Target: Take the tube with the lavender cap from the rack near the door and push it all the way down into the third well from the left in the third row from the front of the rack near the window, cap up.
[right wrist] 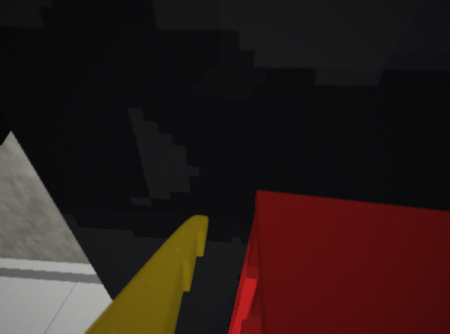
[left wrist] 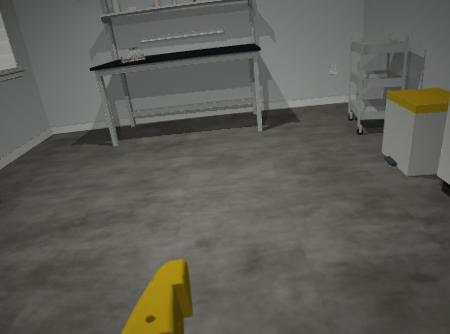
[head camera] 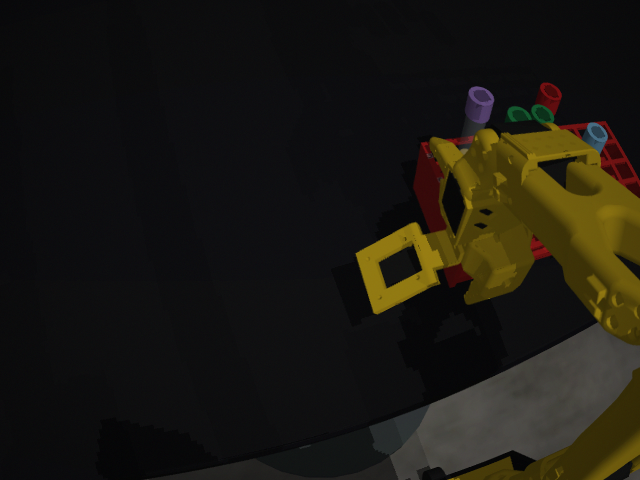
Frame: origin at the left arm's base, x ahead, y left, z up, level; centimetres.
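Where they show: left hand, its tool point: (left wrist: 188,280); right hand, its tool point: (right wrist: 206,231) (head camera: 469,295).
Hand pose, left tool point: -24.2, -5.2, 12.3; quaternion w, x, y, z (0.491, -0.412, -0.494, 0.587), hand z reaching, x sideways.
After its pixels a point has its place, as x, y, z.
The tube with the lavender cap (head camera: 479,105) @(28.0, -33.3, 10.5) stands cap up at the far left of the red rack (head camera: 429,191) @(27.4, -30.4, 2.0) (right wrist: 350,260) @(23.2, -30.4, 1.0) in the head camera; its clear lower part is partly hidden by my right gripper. My right gripper (head camera: 459,143) (right wrist: 200,226) is open, with one notched jaw showing in the right wrist view, beside the rack's red wall. In the head camera its body and arm cover much of the rack. My left gripper (left wrist: 177,267) is open, with one jaw showing over the floor. A small rack with tubes (left wrist: 133,57) @(-307.0, -106.6, 2.3) stands on the distant bench.
Two green caps (head camera: 518,114) @(26.8, -35.9, 10.6) (head camera: 542,114) @(26.6, -38.1, 10.6), a red cap (head camera: 550,95) @(28.3, -40.0, 10.6) and a light blue cap (head camera: 596,135) @(24.2, -42.1, 10.6) rise around the red rack. The dark table's edge (head camera: 330,435) @(12.5, -19.3, -2.2) curves along the front. The left wrist view shows a bench (left wrist: 185,55) @(-304.6, -58.8, -1.3), a cart (left wrist: 379,47) @(-277.9, 97.0, -7.0) and a yellow-lidded bin (left wrist: 398,135) @(-214.7, 88.8, -56.6).
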